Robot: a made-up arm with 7 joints. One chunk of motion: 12 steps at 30 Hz.
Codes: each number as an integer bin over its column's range. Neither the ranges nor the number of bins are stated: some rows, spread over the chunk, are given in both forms.
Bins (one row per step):
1: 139 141 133 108 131 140 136
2: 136 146 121 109 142 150 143
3: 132 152 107 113 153 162 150
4: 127 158 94 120 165 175 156
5: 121 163 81 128 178 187 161
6: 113 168 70 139 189 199 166
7: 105 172 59 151 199 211 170
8: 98 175 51 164 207 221 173
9: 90 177 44 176 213 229 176
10: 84 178 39 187 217 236 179
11: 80 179 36 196 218 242 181
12: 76 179 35 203 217 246 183
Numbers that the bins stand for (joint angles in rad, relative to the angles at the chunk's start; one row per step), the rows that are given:
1: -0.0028 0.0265 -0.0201 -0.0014 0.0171 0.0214 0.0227
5: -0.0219 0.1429 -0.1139 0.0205 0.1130 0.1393 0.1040
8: -0.0462 0.2065 -0.1680 0.0601 0.1721 0.2247 0.1431
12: -0.0695 0.2276 -0.1969 0.1029 0.1925 0.2874 0.1756
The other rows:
2: -0.0060 0.0529 -0.0417 -0.0003 0.0396 0.0465 0.0455
3: -0.0102 0.0847 -0.0670 0.0041 0.0620 0.0766 0.0682
4: -0.0155 0.1165 -0.0904 0.0118 0.0865 0.1092 0.0878
6: -0.0304 0.1694 -0.1337 0.0326 0.1354 0.1695 0.1203
7: -0.0388 0.1906 -0.1536 0.0458 0.1558 0.1996 0.1333
9: -0.0547 0.2171 -0.1806 0.0733 0.1844 0.2447 0.1529
10: -0.0611 0.2224 -0.1896 0.0853 0.1925 0.2623 0.1626
11: -0.0653 0.2276 -0.1951 0.0952 0.1945 0.2774 0.1691

